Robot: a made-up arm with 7 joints. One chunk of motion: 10 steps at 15 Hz.
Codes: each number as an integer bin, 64 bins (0 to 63) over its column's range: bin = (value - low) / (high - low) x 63, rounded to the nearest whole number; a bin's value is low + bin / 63 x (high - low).
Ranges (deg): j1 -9..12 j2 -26..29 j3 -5..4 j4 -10..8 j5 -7..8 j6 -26..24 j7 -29..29
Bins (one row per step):
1: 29 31 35 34 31 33 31
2: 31 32 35 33 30 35 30
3: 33 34 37 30 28 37 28
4: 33 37 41 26 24 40 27
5: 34 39 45 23 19 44 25
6: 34 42 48 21 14 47 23
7: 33 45 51 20 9 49 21
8: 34 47 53 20 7 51 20
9: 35 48 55 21 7 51 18
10: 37 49 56 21 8 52 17
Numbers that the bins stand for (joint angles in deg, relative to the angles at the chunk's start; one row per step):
1: 0.67 1.06 0.00 -0.29 0.38 0.19 -0.46
2: 1.33 1.94 0.00 -0.57 0.14 1.78 -1.38
3: 2.00 3.68 0.29 -1.43 -0.33 3.37 -3.22
4: 2.00 6.30 0.86 -2.57 -1.29 5.75 -4.14
5: 2.33 8.05 1.43 -3.43 -2.48 8.92 -5.98
6: 2.33 10.67 1.86 -4.00 -3.67 11.30 -7.83
7: 2.00 13.29 2.29 -4.29 -4.86 12.89 -9.67
8: 2.33 15.03 2.57 -4.29 -5.33 14.48 -10.59
9: 2.67 15.90 2.86 -4.00 -5.33 14.48 -12.43
10: 3.33 16.78 3.00 -4.00 -5.10 15.27 -13.35

